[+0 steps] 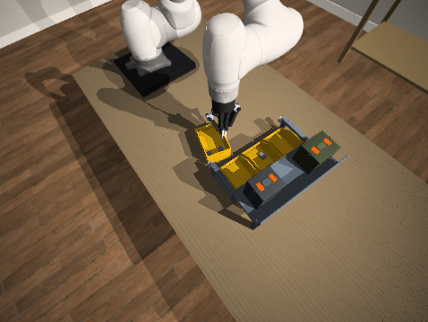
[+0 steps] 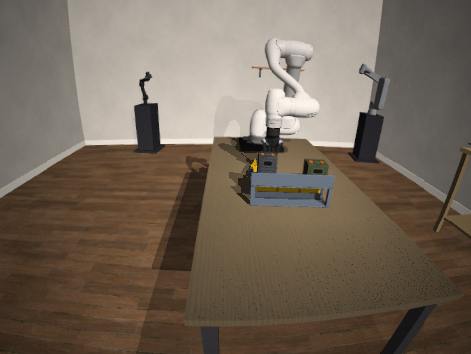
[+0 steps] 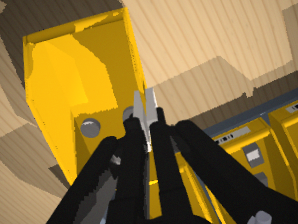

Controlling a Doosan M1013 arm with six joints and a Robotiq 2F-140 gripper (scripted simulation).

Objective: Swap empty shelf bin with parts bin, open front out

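My hand is 9 cm short of the shelf lip, 7 cm to the right of it and 7 cm above it. Round my hand: dark grey box (29 cm ahead, 8 cm above, 3 cm to the right); green box (27 cm ahead, 20 cm to the left, 7 cm above).
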